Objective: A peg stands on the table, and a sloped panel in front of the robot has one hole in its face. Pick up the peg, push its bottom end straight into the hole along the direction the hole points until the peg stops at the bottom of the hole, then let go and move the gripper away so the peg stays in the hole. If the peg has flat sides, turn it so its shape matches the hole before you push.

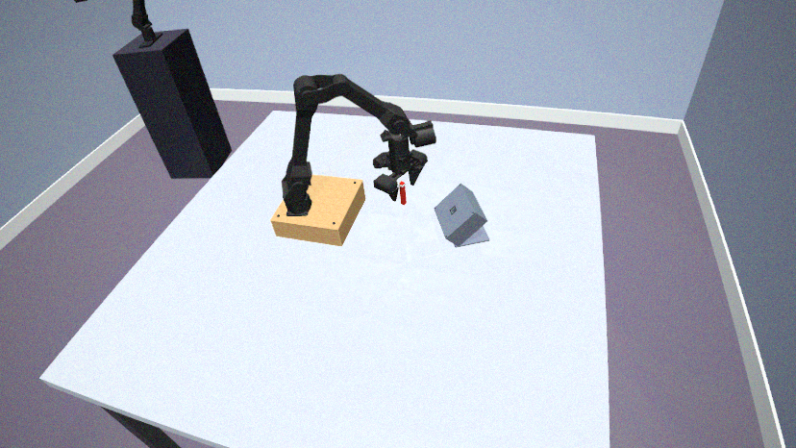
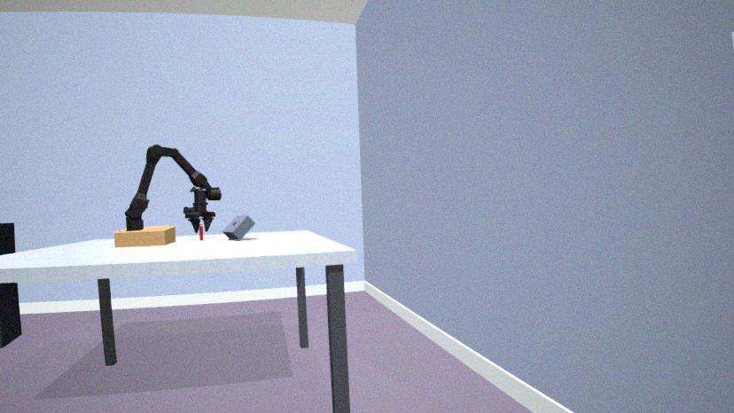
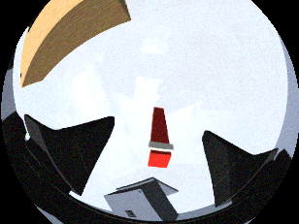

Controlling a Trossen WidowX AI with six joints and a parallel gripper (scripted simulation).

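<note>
My gripper tip is 17 cm short of the sloped panel, 12 cm to the left of it and 2 cm below it. Also, from my gripper tip: peg 2 cm above.
</note>
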